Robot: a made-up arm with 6 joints.
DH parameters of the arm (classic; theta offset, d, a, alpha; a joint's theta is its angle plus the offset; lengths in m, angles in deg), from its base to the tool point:
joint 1: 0 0.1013 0 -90
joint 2: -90 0 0.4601 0
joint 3: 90 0.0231 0 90
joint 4: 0 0.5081 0 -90
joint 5: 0 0 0 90
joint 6: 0 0.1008 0 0
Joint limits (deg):
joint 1: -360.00..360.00
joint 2: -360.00..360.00
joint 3: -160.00..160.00
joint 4: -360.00..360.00
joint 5: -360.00..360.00
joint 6: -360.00..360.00
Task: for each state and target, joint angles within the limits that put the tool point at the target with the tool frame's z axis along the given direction. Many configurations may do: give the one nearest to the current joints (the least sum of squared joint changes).
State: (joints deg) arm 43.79 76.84 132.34 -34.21 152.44 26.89
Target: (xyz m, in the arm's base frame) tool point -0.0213 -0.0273 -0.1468 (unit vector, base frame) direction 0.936 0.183 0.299
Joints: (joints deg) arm 32.28 123.16 143.84 -53.85 154.68 26.89
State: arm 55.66 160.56 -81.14 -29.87 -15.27 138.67
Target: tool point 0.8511 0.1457 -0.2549 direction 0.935 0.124 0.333
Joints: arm 8.26 145.57 -54.41 1.89 -20.62 138.67
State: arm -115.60 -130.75 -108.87 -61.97 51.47 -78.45
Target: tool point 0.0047 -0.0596 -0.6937 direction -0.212 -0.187 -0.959
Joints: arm -85.91 -136.96 -87.60 -22.20 36.51 -78.45
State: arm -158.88 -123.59 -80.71 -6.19 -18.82 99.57
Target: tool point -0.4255 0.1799 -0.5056 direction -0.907 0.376 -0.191
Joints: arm -206.68 -164.27 -89.18 -36.58 -6.86 99.57
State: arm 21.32 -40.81 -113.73 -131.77 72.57 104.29
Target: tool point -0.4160 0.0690 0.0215 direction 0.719 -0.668 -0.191
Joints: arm -12.98 -33.91 -116.62 -149.62 104.61 104.29
